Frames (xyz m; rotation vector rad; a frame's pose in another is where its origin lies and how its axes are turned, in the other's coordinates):
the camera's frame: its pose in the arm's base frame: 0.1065 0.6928 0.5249 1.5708 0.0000 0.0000
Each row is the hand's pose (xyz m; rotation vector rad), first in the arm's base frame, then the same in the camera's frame.
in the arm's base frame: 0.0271 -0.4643 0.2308 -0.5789 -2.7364 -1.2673
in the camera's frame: -0.0794 -0.2941 1.1571 0.4657 2.7108 -0.9947
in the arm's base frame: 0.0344 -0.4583 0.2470 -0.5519 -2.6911 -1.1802
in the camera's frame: -0.0721 -0.2779 1.1511 0.5507 2.7361 -1.0679
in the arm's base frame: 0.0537 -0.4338 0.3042 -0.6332 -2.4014 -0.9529
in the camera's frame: -0.0528 -0.2207 1.1266 -1.0399 -2.7115 1.1709
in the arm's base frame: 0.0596 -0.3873 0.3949 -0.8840 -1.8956 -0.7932
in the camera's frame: -0.0469 -0.1300 1.0801 -1.6986 -2.3172 0.9501
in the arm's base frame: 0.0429 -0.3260 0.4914 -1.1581 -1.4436 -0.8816
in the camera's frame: -0.0636 -0.0335 1.0188 -2.1902 -2.1191 0.5122
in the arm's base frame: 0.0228 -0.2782 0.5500 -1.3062 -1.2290 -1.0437
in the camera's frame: -0.0837 0.0251 0.9710 2.2987 2.0640 -0.1683
